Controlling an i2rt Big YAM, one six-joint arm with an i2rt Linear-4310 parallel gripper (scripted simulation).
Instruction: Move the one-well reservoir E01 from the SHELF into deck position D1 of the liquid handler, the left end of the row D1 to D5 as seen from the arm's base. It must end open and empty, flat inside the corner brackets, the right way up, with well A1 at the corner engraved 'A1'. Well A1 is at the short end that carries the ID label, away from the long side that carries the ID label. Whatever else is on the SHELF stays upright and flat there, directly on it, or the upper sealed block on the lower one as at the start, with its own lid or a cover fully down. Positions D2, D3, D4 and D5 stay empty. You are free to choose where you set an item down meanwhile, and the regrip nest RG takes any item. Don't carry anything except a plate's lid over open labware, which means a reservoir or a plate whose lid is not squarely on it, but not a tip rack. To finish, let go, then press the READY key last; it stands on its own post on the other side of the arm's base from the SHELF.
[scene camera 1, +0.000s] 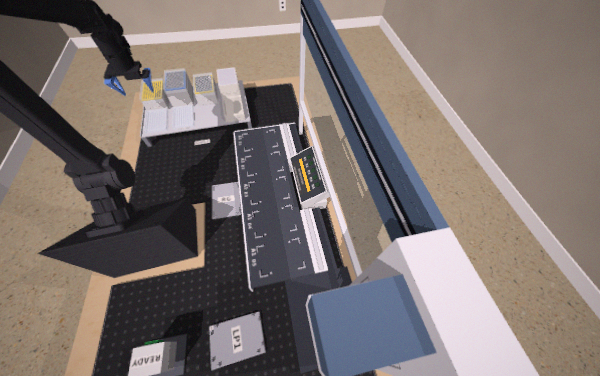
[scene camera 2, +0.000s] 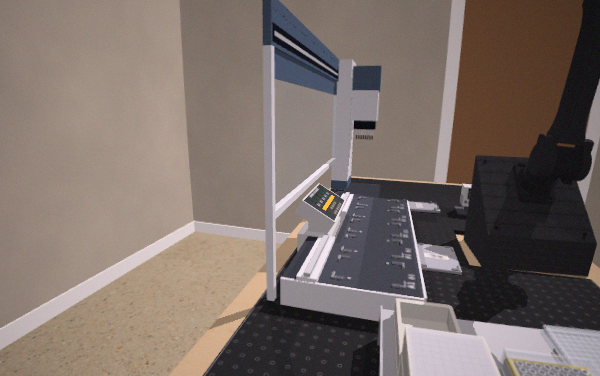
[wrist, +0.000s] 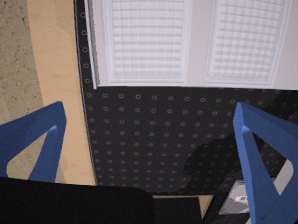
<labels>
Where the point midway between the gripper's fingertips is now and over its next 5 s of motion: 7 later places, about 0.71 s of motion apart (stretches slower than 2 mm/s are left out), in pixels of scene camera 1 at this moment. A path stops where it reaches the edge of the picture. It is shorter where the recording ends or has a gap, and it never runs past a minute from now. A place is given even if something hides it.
The gripper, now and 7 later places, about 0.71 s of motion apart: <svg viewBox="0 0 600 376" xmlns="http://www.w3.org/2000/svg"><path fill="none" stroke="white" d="M139 93L158 90L172 88L197 85L223 82L218 81L194 78L172 75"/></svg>
</labels>
